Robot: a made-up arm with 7 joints. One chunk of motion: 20 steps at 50 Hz.
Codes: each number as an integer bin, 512 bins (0 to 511) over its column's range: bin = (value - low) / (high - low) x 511, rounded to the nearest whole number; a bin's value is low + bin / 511 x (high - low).
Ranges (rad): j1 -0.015..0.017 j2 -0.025..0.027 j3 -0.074..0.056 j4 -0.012..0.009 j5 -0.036..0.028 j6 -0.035..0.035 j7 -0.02..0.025
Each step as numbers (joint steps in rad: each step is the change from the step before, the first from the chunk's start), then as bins.
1 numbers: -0.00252 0.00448 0.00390 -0.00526 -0.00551 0.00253 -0.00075
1 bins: 199 290 306 164 243 274 219
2 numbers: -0.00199 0.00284 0.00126 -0.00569 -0.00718 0.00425 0.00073
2 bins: 208 274 296 154 230 287 235
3 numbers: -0.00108 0.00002 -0.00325 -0.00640 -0.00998 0.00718 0.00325
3 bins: 222 246 278 136 208 308 264
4 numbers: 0.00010 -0.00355 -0.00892 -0.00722 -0.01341 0.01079 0.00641
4 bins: 241 211 256 116 180 334 300
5 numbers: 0.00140 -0.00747 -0.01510 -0.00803 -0.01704 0.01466 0.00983
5 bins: 262 172 232 97 151 363 339
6 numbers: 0.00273 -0.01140 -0.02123 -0.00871 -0.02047 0.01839 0.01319
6 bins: 283 134 207 80 124 390 377
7 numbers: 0.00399 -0.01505 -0.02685 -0.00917 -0.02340 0.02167 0.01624
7 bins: 303 98 185 69 101 414 412
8 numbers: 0.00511 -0.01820 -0.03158 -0.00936 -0.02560 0.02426 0.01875
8 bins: 321 67 167 64 83 433 440
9 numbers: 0.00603 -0.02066 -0.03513 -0.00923 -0.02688 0.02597 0.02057
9 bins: 336 43 153 67 73 445 461
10 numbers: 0.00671 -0.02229 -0.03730 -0.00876 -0.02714 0.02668 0.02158
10 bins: 347 27 144 79 71 450 472
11 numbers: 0.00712 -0.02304 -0.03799 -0.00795 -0.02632 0.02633 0.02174
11 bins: 353 19 142 99 77 448 474
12 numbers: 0.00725 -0.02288 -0.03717 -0.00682 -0.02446 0.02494 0.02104
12 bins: 355 21 145 126 92 438 466
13 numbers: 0.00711 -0.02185 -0.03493 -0.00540 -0.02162 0.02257 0.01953
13 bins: 353 31 154 161 115 420 449
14 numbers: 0.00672 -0.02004 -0.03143 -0.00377 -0.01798 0.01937 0.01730
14 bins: 347 49 167 200 144 397 424
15 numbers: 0.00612 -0.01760 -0.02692 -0.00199 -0.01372 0.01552 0.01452
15 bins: 337 73 185 244 178 369 392
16 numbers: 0.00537 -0.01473 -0.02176 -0.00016 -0.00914 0.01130 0.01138
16 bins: 325 101 205 288 214 338 356
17 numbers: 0.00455 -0.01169 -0.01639 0.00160 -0.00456 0.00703 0.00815
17 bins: 312 131 226 331 251 307 320
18 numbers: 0.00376 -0.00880 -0.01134 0.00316 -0.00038 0.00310 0.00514
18 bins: 300 159 246 369 284 278 285
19 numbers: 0.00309 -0.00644 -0.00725 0.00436 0.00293 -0.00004 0.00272
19 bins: 289 182 262 398 311 255 258
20 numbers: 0.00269 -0.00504 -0.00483 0.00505 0.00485 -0.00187 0.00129
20 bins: 282 196 272 415 326 242 242
